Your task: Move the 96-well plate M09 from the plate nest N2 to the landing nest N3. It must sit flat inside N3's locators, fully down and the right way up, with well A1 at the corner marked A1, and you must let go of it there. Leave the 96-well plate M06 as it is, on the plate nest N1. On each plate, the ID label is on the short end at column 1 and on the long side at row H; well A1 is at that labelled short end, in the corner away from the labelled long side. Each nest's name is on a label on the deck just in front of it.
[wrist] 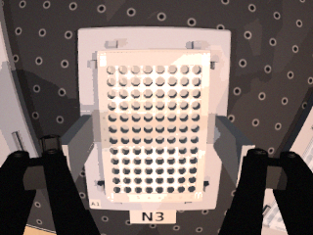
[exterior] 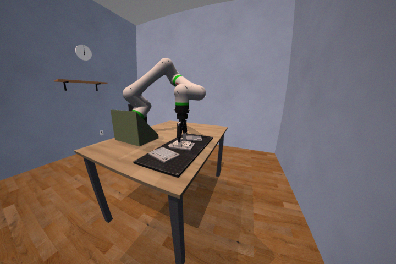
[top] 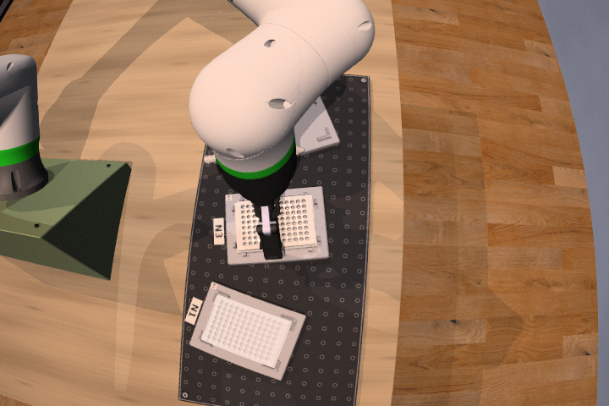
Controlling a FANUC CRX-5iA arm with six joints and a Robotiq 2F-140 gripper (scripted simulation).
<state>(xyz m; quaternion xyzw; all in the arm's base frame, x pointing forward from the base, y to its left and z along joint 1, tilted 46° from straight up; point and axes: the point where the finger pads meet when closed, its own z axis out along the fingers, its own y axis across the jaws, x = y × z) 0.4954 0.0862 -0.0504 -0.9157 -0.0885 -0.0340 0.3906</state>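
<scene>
Now: hand 40 mm above the landing nest N3. Round my hand: A1 mark 80 mm behind, 40 mm to the left, 30 mm below; N3 label 100 mm behind, 40 mm below, 20 mm to the right; N2 label 140 mm to the left, 100 mm behind, 40 mm below.
</scene>
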